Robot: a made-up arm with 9 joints. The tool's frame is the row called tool.
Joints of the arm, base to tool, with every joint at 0 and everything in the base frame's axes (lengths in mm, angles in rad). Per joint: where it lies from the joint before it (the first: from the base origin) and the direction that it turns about. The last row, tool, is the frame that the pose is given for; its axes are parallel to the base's.
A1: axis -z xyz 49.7 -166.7 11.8
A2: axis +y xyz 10.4 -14 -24.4
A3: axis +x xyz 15 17.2 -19.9
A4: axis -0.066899 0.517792 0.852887 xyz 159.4 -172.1 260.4
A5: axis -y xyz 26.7 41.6 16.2
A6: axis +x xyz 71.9 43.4 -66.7
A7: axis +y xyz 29.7 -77.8 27
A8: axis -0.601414 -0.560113 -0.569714 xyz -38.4 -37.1 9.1
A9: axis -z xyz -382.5 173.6 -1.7
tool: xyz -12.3 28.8 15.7
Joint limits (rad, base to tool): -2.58..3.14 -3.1..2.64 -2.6..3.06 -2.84..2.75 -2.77..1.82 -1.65..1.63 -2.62..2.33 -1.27..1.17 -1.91..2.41
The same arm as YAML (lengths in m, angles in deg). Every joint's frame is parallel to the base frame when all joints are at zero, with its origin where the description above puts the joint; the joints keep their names.
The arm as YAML. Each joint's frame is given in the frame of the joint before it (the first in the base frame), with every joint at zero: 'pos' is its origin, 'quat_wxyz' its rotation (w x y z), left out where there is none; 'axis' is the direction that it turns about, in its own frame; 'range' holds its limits. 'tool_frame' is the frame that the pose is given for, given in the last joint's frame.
length_unit: m
angle_unit: deg
joints:
  - joint: A1
    pos: [0.0497, -0.1667, 0.0118]
    axis: [0.0, 0.0, -1.0]
    range: [-147.82, 179.91]
  - joint: A2
    pos: [0.0104, -0.014, -0.0244]
    axis: [0.0, 1.0, 0.0]
    range: [-177.62, 151.26]
  - joint: A3
    pos: [0.015, 0.0172, -0.0199]
    axis: [1.0, 0.0, 0.0]
    range: [-148.97, 175.33]
  - joint: A4
    pos: [0.1594, -0.1721, 0.2604]
    axis: [-0.066899, 0.517792, 0.852887]
    range: [-162.72, 157.56]
  - joint: A5
    pos: [0.0267, 0.0416, 0.0162]
    axis: [0.0, -1.0, 0.0]
    range: [-158.71, 104.28]
  - joint: A6
    pos: [0.0719, 0.0434, -0.0667]
    axis: [1.0, 0.0, 0.0]
    range: [-94.54, 93.39]
  - joint: A7
    pos: [0.0297, -0.0778, 0.027]
    axis: [0.0, 1.0, 0.0]
    range: [-150.11, 133.5]
  - joint: A8
    pos: [-0.0384, -0.0371, 0.0091]
    axis: [-0.601414, -0.560113, -0.569714]
    range: [-72.77, 67.04]
  - joint: A9
    pos: [-0.3825, 0.1736, -0.0017]
    axis: [0.0, 0.0, -1.0]
    range: [-109.43, 138.08]
tool_frame:
  pos: [-0.0123, 0.0288, 0.0157]

